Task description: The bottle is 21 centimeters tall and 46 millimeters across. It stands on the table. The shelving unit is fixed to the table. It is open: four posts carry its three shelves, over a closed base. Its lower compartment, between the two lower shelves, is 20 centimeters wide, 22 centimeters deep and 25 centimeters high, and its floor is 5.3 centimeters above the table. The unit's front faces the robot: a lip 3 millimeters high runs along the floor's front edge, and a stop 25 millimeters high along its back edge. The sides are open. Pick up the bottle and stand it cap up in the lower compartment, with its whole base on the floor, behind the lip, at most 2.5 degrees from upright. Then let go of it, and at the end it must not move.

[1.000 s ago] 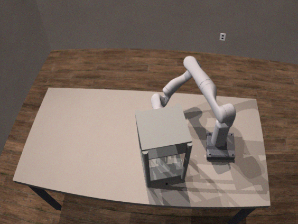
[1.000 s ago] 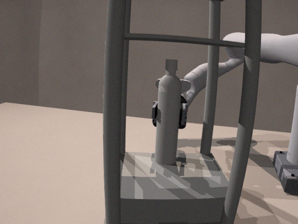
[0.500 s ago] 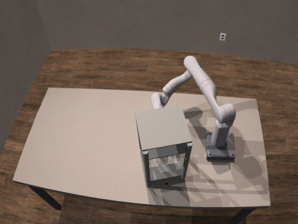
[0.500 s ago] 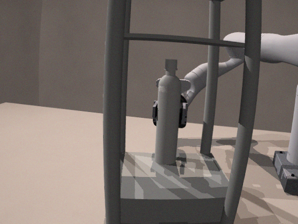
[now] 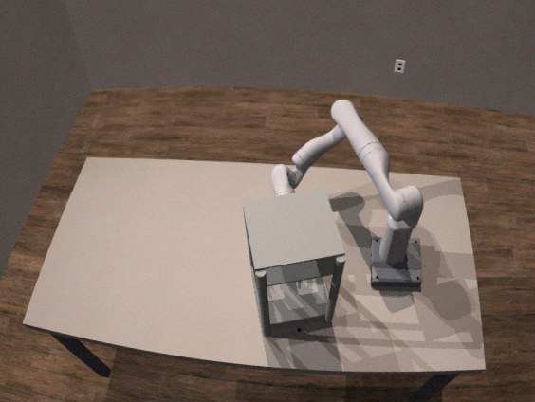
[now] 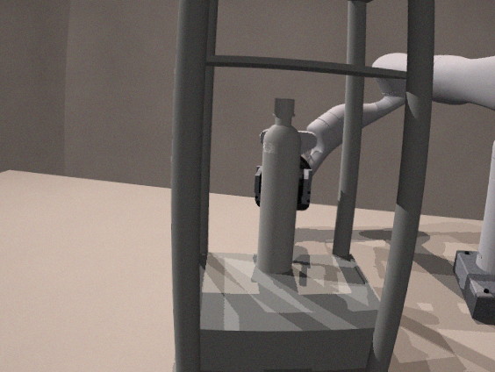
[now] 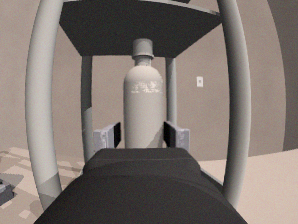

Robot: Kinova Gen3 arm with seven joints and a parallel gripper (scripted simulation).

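Now: hand 30 mm past the shelving unit, 70 mm to the right of it and 50 mm below it.
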